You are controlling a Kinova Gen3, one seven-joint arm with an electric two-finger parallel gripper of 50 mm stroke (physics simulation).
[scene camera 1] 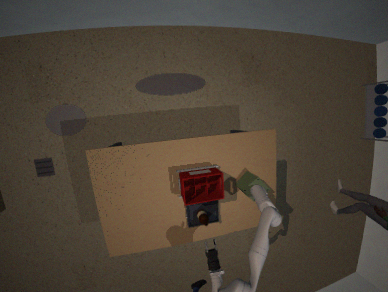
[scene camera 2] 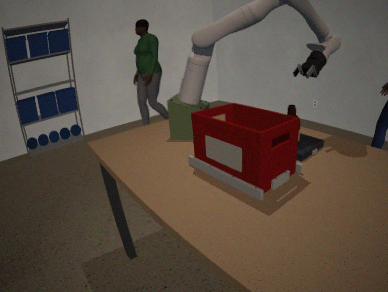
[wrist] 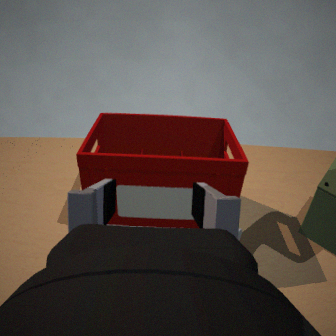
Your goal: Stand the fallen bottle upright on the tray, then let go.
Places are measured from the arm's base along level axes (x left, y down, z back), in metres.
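Where they show: gripper, between the fingertips: point(scene camera 1: 209, 240) point(scene camera 2: 300, 75) point(wrist: 153, 196); arm's base, origin of its link: point(scene camera 1: 256, 189) point(scene camera 2: 189, 101).
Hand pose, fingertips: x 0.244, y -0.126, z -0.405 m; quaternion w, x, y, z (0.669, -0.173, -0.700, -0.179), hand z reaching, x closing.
Each offset is from my fingertips to the top centre of the thing. Level surfaces: height alone.
A brown bottle @[dz +0.010, dx -0.046, dy +0.113 m] point(scene camera 1: 203, 218) point(scene camera 2: 292, 111) stands upright on the dark tray @[dz +0.021, dx -0.051, dy +0.248 m] point(scene camera 1: 215, 206) point(scene camera 2: 311, 149). In the second scene view the red crate hides its lower part. The bottle does not show in the wrist view. My gripper point(scene camera 1: 211, 242) point(scene camera 2: 303, 73) point(wrist: 153, 196) is open, with nothing between its fingers. It hangs in the air well above the bottle's top and apart from it, off to the tray's side away from the crate.
A red crate @[dz -0.002, dx -0.319, dy +0.098 m] point(scene camera 2: 252, 160) point(wrist: 165, 171) stands right beside the tray on the wooden table @[dy +0.273 m] point(scene camera 1: 140, 200) point(scene camera 2: 210, 210), with a pale rail @[dz -0.005, dx -0.418, dy +0.243 m] point(scene camera 2: 225, 177) at its foot. The green arm base point(scene camera 1: 247, 182) point(scene camera 2: 180, 122) point(wrist: 322, 215) stands nearby. A person in green point(scene camera 2: 146, 55) stands behind.
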